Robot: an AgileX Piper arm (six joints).
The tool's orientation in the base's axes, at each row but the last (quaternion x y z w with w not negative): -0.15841 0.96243 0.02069 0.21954; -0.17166 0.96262 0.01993 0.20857; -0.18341 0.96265 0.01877 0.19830; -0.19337 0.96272 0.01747 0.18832; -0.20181 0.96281 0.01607 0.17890
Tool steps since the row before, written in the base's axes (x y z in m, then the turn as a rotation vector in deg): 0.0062 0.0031 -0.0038 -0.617 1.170 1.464; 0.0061 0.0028 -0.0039 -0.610 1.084 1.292; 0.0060 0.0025 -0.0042 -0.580 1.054 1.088; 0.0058 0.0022 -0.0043 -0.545 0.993 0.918; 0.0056 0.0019 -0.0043 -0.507 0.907 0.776
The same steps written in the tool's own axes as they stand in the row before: -0.0046 0.0011 0.0063 -0.448 1.260 -1.450; -0.0045 0.0007 0.0063 -0.356 1.183 -1.300; -0.0044 0.0003 0.0064 -0.292 1.152 -1.104; -0.0042 0.0000 0.0063 -0.237 1.089 -0.941; -0.0040 -0.0003 0.0061 -0.186 1.001 -0.804
